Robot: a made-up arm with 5 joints.
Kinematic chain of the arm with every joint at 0, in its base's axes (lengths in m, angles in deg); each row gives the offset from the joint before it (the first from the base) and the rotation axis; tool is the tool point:
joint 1: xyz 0 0 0.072 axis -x
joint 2: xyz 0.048 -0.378 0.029 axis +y
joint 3: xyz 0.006 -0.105 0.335 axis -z
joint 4: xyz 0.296 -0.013 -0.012 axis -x
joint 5: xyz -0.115 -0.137 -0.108 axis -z
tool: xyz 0 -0.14 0.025
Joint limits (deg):
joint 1: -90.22..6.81
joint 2: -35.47..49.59
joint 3: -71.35..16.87
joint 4: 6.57..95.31
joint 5: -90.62..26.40
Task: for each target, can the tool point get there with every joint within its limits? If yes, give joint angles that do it. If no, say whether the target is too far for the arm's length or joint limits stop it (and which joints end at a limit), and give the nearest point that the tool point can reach.
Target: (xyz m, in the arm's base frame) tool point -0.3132 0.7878 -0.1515
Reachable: no: joint limits stop it (at a limit: joint 1, joint 2, joint 4, joint 5) | nearest point 0.4390 0.0364 -0.2113 | short by 1.065 m
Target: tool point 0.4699 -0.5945 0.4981
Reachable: yes | joints -5.09 23.27 -22.97 79.34 8.44
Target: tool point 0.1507 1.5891 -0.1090
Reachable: no: too far | nearest point 0.4920 0.0868 -0.3262 | short by 1.556 m
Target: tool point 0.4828 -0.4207 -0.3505
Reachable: yes | joints -65.71 21.39 -49.06 17.52 8.06
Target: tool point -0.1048 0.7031 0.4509
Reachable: no: joint limits stop it (at a limit: joint 1, joint 2, joint 3, joint 4) | nearest point -0.0708 -0.1424 0.6111 | short by 0.861 m
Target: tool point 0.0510 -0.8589 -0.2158
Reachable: yes | joints -55.71 -19.71 -3.49 51.65 9.94
